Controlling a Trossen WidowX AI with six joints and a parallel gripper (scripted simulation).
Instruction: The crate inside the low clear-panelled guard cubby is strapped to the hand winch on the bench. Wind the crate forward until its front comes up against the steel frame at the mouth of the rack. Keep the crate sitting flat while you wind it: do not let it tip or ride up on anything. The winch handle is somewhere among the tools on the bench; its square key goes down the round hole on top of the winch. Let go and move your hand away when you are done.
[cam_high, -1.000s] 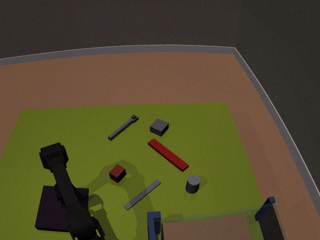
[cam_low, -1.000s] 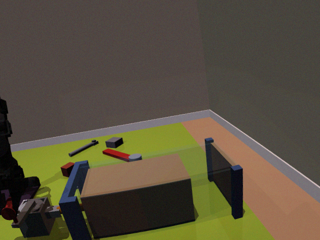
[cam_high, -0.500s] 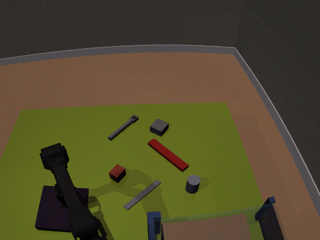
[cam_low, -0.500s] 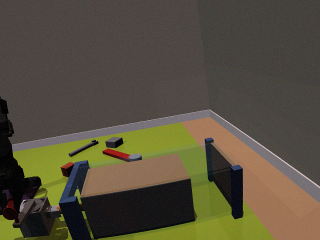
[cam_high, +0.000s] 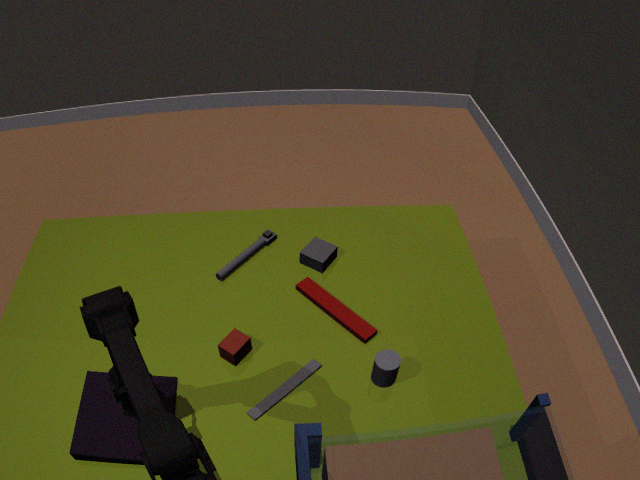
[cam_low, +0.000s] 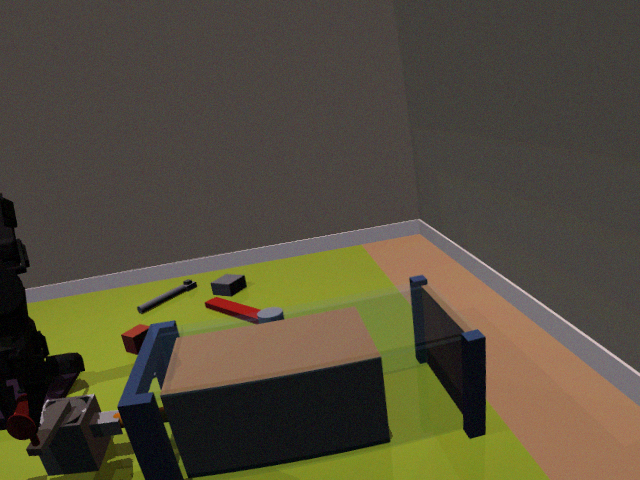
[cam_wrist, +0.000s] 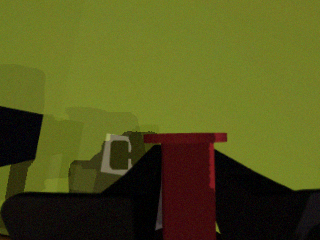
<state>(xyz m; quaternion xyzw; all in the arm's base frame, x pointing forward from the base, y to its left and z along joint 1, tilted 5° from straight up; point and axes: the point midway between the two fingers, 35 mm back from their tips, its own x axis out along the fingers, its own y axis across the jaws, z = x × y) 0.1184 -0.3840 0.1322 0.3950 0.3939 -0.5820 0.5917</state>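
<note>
Now: the red crank grip 2 cm to the left of my gripper tip. From my gripper tip the other things lie so: winch handle 1 cm ahead, 6 cm to the left, 3 cm below; blue steel frame 17 cm ahead, 10 cm to the left, 2 cm below; grey winch 11 cm to the left, 10 cm below.
</note>
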